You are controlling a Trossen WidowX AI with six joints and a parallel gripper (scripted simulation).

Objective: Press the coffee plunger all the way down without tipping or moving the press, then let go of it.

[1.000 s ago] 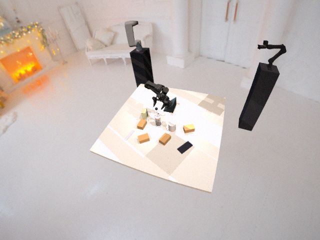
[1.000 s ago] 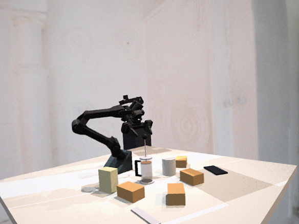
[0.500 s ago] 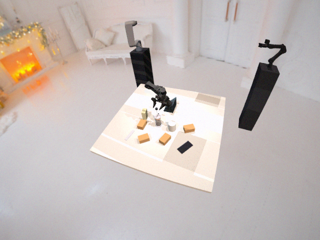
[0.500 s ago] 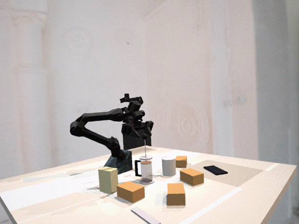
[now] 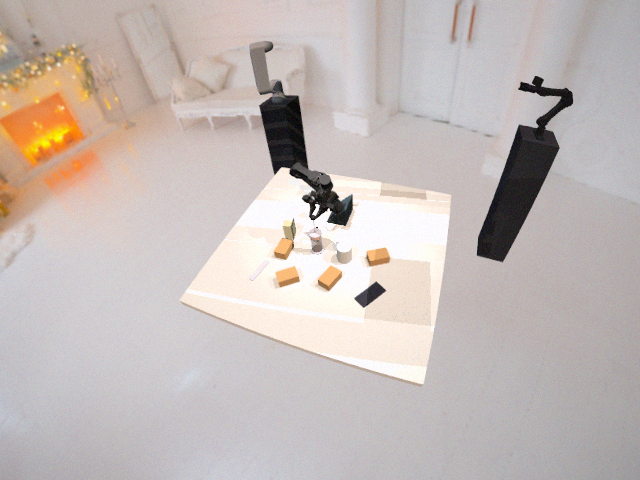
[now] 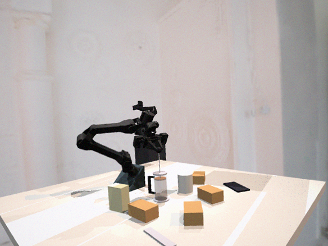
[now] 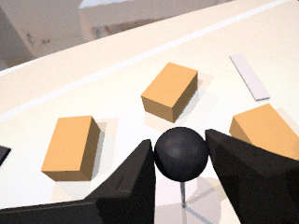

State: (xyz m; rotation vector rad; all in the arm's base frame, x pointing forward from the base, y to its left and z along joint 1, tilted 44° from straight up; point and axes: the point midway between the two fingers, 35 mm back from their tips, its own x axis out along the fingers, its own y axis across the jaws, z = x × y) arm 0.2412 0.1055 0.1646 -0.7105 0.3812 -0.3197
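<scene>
Right now my gripper tip is 20 mm past the glass coffee press and 130 mm above it. From my gripper tip the other things lie so: dark flat card 180 mm ahead, 370 mm to the left, 240 mm below.
</scene>
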